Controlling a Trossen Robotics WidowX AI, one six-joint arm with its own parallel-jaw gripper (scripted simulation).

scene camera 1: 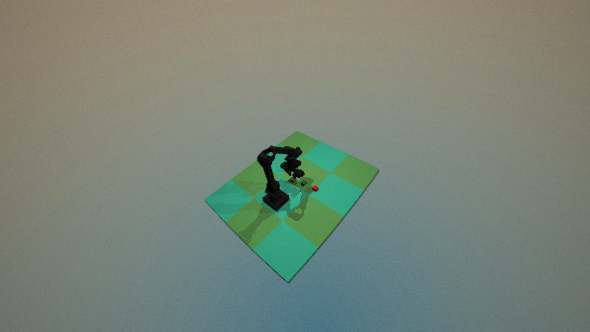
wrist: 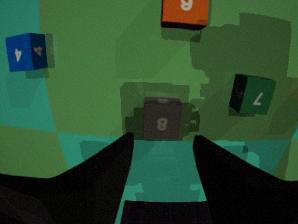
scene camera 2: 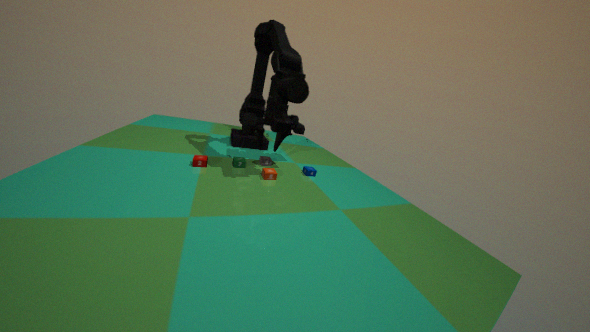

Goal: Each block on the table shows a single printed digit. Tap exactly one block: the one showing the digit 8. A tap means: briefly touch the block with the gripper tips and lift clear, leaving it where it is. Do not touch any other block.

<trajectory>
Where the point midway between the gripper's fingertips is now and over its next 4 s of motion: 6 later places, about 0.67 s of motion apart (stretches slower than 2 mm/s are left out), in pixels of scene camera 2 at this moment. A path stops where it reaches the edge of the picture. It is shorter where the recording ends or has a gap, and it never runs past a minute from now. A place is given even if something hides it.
My gripper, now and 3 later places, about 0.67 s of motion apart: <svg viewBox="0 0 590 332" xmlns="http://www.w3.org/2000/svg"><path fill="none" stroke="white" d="M267 150L267 154L267 155L322 133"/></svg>
</trajectory>
